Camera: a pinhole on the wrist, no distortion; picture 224 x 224 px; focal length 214.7 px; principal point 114.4 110.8 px. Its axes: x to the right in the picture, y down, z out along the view. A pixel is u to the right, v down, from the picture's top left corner.
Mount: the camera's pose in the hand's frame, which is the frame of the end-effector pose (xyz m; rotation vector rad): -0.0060 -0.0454 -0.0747 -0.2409 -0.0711 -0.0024
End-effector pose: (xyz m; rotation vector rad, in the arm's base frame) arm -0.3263 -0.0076 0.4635 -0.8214 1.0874 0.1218
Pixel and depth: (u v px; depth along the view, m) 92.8 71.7 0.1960
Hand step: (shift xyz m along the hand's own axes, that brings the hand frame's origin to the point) -0.0398 -0.0334 0.1223
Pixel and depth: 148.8 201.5 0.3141
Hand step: 0.0236 0.1587 0.2015
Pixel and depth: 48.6 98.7 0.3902
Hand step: -0.1529 0.0256 0.3000
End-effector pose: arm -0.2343 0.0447 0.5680 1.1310 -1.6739 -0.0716
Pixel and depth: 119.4 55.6 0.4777
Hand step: -0.0297 -0.0507 0.4181
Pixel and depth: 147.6 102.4 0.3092
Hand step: 0.0199 0.0169 0.2311
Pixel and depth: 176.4 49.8 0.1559
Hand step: 0.0275 -0.0510 0.0900
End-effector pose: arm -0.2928 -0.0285 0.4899 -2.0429 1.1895 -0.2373
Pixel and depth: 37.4 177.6 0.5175
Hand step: -0.2256 0.2332 0.3751
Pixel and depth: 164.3 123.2 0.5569
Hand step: 0.0844 0.1194 0.4662
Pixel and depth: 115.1 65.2 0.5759
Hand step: -0.0458 -0.0268 0.5124
